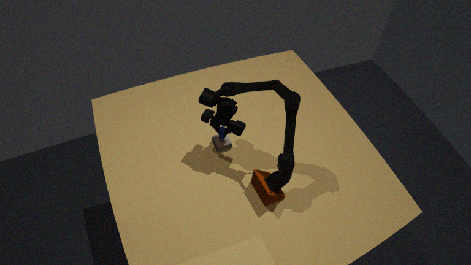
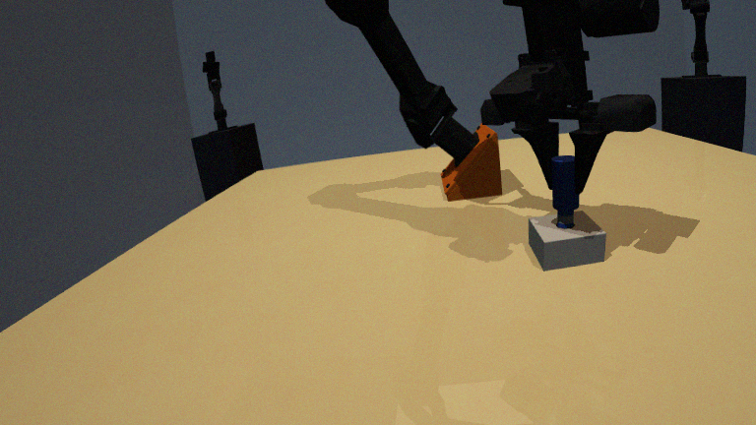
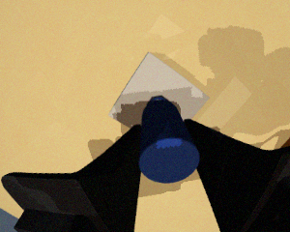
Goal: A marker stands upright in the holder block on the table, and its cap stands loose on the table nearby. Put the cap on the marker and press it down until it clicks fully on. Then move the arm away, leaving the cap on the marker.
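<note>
The blue marker cap is 10 mm above my gripper tip. Round my gripper tip: grey holder block: 60 mm below.
</note>
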